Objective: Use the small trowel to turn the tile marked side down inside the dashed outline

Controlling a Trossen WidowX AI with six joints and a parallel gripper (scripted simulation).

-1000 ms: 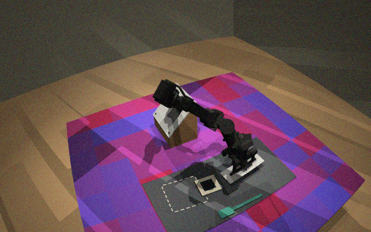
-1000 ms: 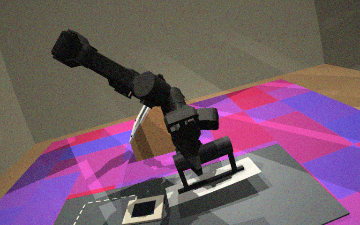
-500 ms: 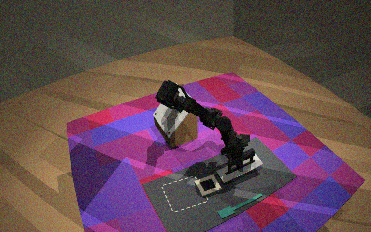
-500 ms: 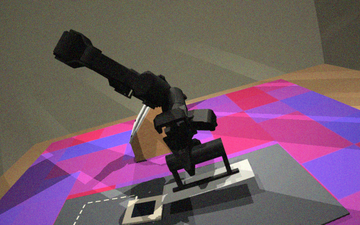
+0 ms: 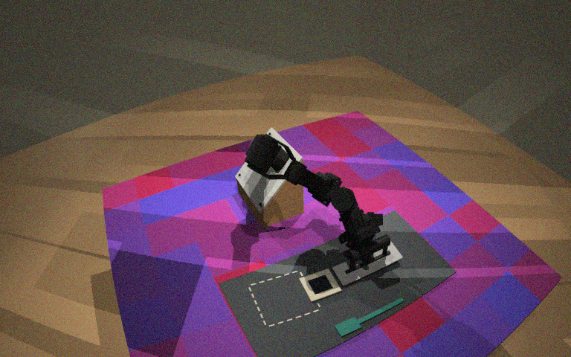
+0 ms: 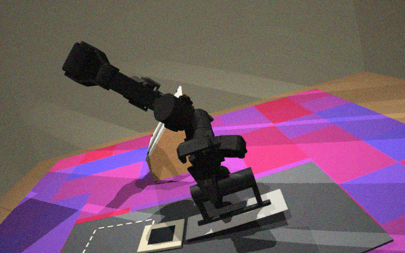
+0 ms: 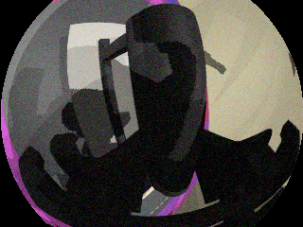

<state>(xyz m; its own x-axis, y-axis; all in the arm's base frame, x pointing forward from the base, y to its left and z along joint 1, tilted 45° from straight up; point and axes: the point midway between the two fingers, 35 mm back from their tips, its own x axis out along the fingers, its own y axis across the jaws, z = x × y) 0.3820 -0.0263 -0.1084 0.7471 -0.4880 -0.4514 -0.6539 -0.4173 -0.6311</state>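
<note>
Now: the grey mat 80 mm below my gripper tip, 60 mm to the right of it and 10 mm behind it. The rest, counted from my gripper tip: tile 130 mm to the right, 60 mm below, 40 mm behind; green trowel 130 mm ahead, 90 mm to the right, 60 mm below.
</note>
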